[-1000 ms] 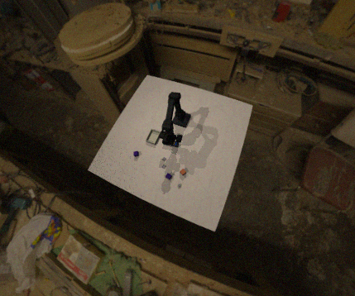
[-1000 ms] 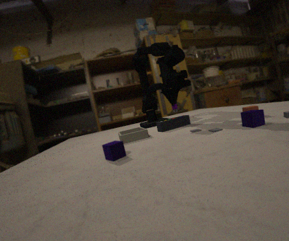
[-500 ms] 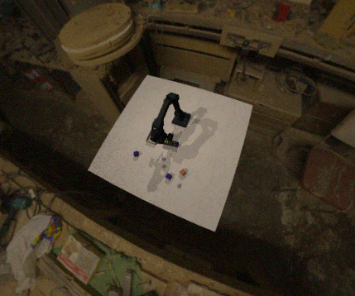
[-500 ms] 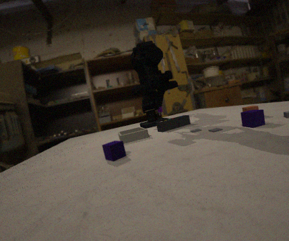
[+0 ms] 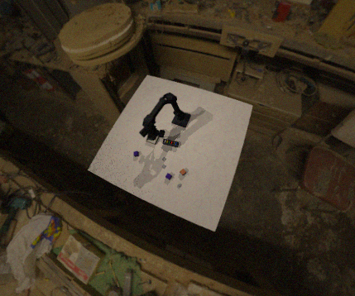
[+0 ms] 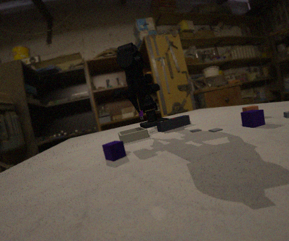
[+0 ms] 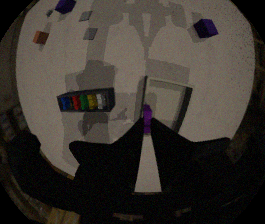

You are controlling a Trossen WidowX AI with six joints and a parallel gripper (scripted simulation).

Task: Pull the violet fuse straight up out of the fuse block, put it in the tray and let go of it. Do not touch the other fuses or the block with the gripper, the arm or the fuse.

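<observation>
Now: the grey tray 9 cm below my gripper tip, 5 cm to the right of it and 1 cm behind it. Round my gripper tip: orange-brown block 37 cm to the left, 14 cm ahead, 8 cm below; then violet fuse 1 cm below.
</observation>
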